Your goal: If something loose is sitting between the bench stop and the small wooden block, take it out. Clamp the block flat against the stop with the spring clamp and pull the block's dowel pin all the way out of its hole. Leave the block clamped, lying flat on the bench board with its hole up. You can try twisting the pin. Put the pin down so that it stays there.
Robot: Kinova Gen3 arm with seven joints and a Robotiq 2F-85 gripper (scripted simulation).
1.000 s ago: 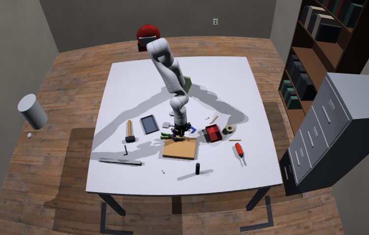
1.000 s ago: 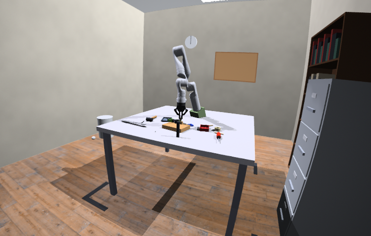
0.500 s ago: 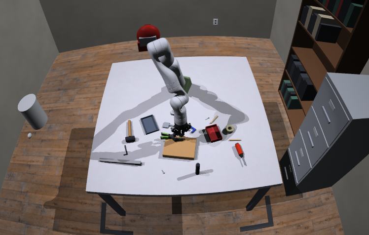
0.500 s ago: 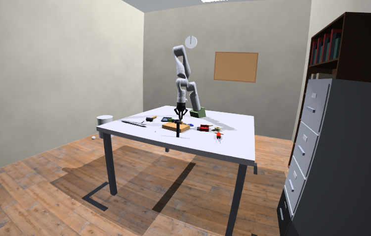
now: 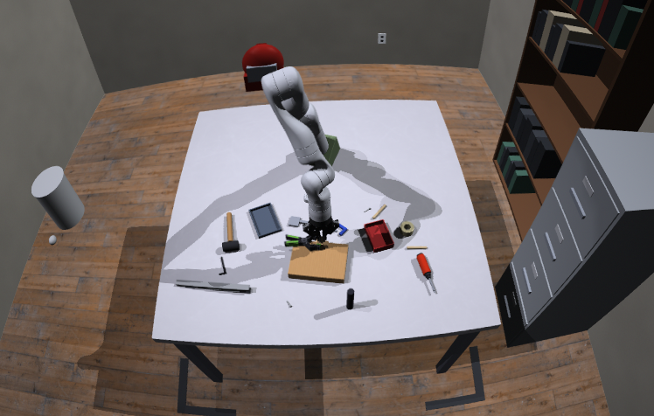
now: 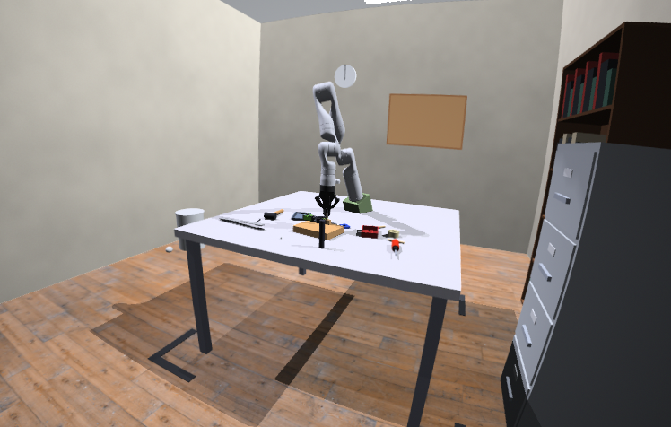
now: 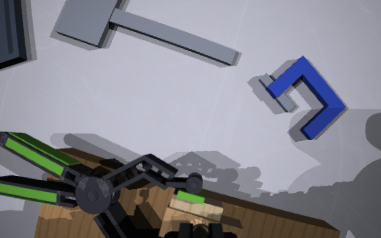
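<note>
Right now my hand is 2 cm above the round dowel pin. Also, from my hand: grey t-shaped tool (13 cm behind, 7 cm to the right, 8 cm below); then wooden bench board (5 cm ahead, 2 cm to the right, 6 cm below); then wooden block (5 cm below).
</note>
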